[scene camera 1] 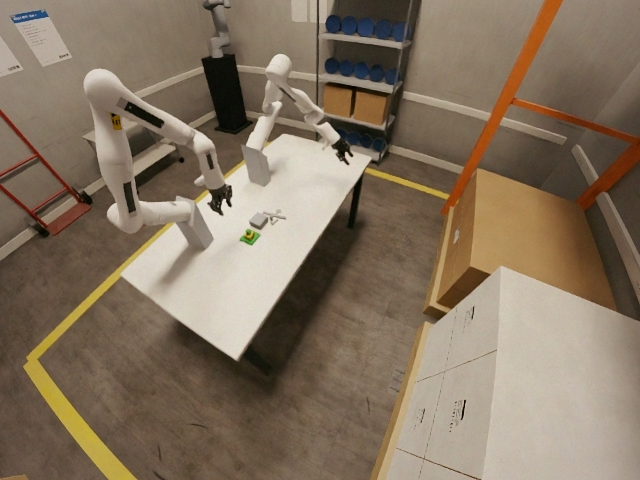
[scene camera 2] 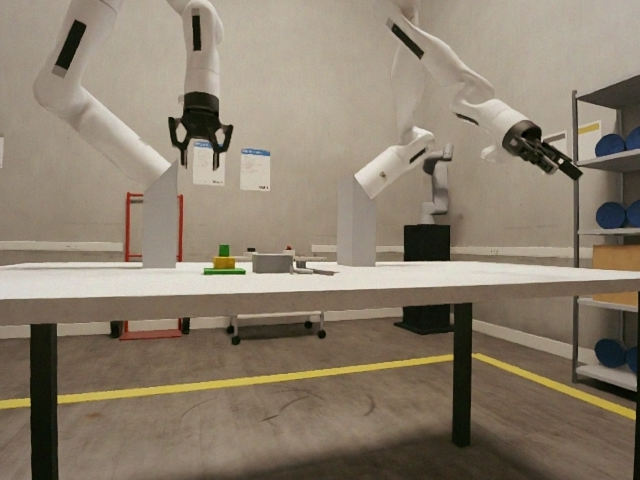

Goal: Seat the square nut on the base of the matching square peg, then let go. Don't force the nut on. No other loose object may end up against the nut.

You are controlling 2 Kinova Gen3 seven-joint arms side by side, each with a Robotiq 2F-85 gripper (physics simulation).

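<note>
A yellow square nut (scene camera 1: 251,235) (scene camera 2: 223,262) lies level around the green square peg (scene camera 1: 248,231) (scene camera 2: 223,250), low on the green base plate (scene camera 1: 244,239) (scene camera 2: 223,271). The peg's top sticks up above it. In scene camera 2 the nut's underside shows no clear gap to the plate. No loose object touches the nut in these views. My right gripper (scene camera 1: 224,207) (scene camera 2: 200,163) is open and empty, pointing down, well above the table and apart from the nut. My left gripper (scene camera 1: 348,158) (scene camera 2: 563,173) is open and empty, high over the table's far right end.
A grey block-like box (scene camera 1: 258,221) (scene camera 2: 272,263) stands beside the base plate, apart from it. Thin grey loose parts (scene camera 1: 276,215) (scene camera 2: 321,271) lie just beyond the box on the white table (scene camera 1: 217,294) (scene camera 2: 413,281). The arms' grey mounts stand along the table's back edge.
</note>
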